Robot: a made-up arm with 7 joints.
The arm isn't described. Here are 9 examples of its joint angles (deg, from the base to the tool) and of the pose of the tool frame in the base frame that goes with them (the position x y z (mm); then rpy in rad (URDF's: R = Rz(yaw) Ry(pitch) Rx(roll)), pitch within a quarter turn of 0, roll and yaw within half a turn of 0).
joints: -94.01 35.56 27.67 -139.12 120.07 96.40 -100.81
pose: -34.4 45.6 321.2 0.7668 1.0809 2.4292
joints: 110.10 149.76 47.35 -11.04 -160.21 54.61 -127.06
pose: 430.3 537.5 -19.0 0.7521 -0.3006 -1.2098
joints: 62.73 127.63 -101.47 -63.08 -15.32 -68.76 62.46
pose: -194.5 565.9 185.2 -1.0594 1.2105 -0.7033
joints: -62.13 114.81 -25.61 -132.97 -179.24 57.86 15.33
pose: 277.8 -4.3 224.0 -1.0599 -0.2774 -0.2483
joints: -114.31 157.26 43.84 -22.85 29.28 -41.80 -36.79
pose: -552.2 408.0 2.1 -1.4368 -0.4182 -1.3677
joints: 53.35 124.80 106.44 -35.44 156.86 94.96 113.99
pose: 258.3 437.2 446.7 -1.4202 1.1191 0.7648
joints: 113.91 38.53 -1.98 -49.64 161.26 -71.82 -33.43
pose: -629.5 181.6 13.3 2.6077 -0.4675 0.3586
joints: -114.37 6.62 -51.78 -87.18 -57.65 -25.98 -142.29
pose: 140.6 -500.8 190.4 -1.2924 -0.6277 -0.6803
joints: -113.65 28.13 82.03 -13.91 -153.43 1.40 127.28
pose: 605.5 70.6 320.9 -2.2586 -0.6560 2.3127
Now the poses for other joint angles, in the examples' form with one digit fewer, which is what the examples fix.
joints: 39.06 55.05 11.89 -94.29 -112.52 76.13 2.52
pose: 196 379 -310 2.993 0.651 0.227
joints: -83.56 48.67 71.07 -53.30 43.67 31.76 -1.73
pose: 360 481 243 -2.249 -0.060 2.280
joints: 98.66 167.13 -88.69 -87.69 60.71 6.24 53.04
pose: 67 521 169 2.408 0.946 1.249
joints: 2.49 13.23 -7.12 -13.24 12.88 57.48 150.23
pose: 46 148 -671 0.272 -0.777 2.691
